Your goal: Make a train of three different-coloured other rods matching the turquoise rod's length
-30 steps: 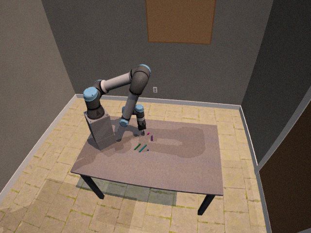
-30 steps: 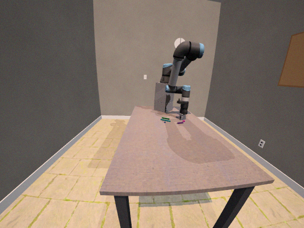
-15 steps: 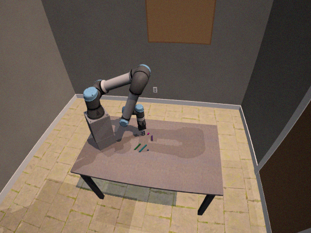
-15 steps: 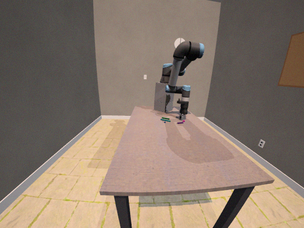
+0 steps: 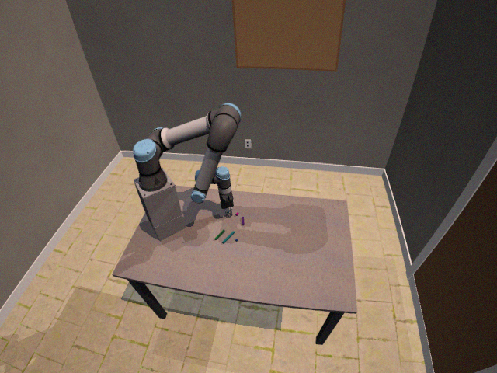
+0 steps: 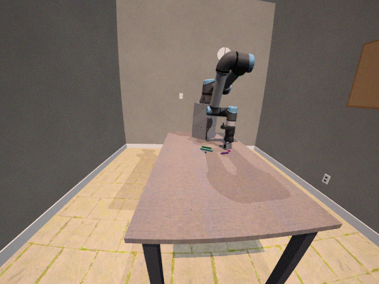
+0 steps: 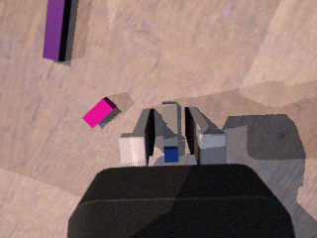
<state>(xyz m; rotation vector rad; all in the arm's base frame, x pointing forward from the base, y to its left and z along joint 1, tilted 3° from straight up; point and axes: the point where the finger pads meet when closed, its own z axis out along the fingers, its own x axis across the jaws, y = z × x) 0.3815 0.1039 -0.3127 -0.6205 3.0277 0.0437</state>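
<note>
My gripper is now 10 mm above the grey rod. From my hand the other things lie so: magenta rod 50 mm ahead, 10 mm to the left, 10 mm below; then purple rod 90 mm ahead, 40 mm to the right, 10 mm below; then green rod 160 mm to the right, 30 mm behind, 10 mm below.
</note>
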